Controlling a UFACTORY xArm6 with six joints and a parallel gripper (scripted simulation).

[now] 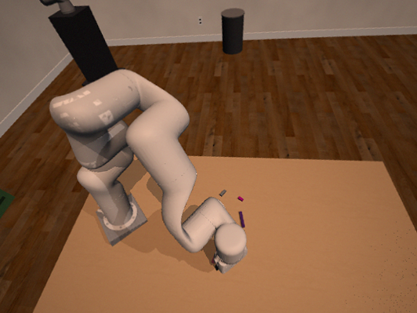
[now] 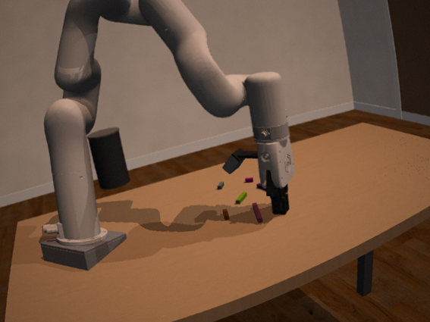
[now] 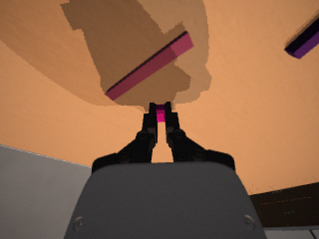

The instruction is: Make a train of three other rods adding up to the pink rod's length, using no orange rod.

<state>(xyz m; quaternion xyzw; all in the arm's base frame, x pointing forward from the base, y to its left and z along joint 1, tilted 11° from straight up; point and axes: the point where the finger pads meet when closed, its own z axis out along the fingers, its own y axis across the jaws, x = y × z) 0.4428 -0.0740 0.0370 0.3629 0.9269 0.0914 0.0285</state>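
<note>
My hand is 50 mm past the pink rod, 30 mm to the right of it and 20 mm above it. Also, from my hand: purple rod: 150 mm to the left, 20 mm below, 20 mm ahead; orange rod: 110 mm behind, 60 mm to the left, 20 mm below; lime rod: 130 mm to the left, 50 mm behind, 20 mm below.
</note>
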